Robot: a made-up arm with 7 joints.
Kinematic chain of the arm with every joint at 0, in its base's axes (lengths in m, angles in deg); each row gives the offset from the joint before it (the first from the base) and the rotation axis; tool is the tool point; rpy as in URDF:
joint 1: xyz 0 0 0.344 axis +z
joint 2: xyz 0 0 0 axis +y
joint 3: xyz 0 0 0.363 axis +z
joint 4: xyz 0.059 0 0 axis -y
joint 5: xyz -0.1 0 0.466 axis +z
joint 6: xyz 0 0 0 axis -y
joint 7: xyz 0.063 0 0 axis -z
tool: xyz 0 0 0 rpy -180 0 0
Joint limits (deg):
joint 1: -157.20..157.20
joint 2: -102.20..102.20
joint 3: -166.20..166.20
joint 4: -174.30..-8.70
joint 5: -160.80..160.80
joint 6: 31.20..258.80
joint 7: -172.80..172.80
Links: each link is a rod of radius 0.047 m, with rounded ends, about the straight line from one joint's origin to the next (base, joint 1, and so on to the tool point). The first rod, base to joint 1, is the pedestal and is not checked.
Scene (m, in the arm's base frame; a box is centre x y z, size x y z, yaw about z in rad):
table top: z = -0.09
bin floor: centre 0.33 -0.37 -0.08 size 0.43 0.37 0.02 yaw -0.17
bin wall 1: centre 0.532 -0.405 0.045 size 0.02 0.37 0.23 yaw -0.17
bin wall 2: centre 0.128 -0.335 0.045 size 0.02 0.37 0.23 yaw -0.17
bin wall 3: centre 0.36 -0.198 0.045 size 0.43 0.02 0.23 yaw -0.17
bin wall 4: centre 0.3 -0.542 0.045 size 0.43 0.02 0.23 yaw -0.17
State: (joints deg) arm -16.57 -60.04 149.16 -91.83 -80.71 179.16 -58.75
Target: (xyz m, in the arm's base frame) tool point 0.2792 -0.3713 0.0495
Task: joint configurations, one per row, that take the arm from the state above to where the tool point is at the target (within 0.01 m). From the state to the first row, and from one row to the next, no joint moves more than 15 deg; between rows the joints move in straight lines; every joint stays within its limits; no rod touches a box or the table.
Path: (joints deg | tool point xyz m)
1: -2.86 -56.10 150.57 -95.78 -81.64 180.42 -58.75 | -0.6175 0.2388 0.1700
2: 10.85 -52.15 151.99 -99.73 -82.57 181.69 -58.75 | -0.6424 0.0764 0.1881
3: 24.55 -48.21 153.40 -103.68 -83.49 182.95 -58.75 | -0.6250 -0.0841 0.2055
4: 38.26 -44.26 154.81 -107.63 -84.42 184.21 -58.75 | -0.5677 -0.2320 0.2225
5: 51.97 -40.32 156.23 -111.58 -85.35 185.48 -58.75 | -0.4757 -0.3573 0.2389
6: 65.68 -36.37 157.64 -115.53 -86.28 186.74 -58.75 | -0.3568 -0.4515 0.2548
7: 79.38 -32.43 159.05 -119.48 -87.20 188.00 -58.75 | -0.2210 -0.5091 0.2699
8: 93.09 -28.48 160.46 -123.43 -88.13 189.27 -58.75 | -0.0789 -0.5278 0.2845
9: 106.80 -24.54 161.88 -127.38 -89.06 190.53 -58.75 | 0.0585 -0.5081 0.2982
10: 120.51 -20.60 163.29 -131.33 -89.99 191.79 -58.75 | 0.1806 -0.4537 0.3109
11: 134.21 -16.65 164.70 -135.28 -90.91 193.06 -58.75 | 0.2792 -0.3713 0.3227
12: 134.25 -29.43 165.20 -130.76 -89.70 190.27 -58.75 | 0.2910 -0.3845 0.2372
13: 134.28 -42.21 165.70 -126.23 -88.49 187.48 -58.75 | 0.2915 -0.3850 0.1449
14: 134.31 -54.99 166.20 -121.71 -87.28 184.70 -58.75 | 0.2792 -0.3713 0.0495

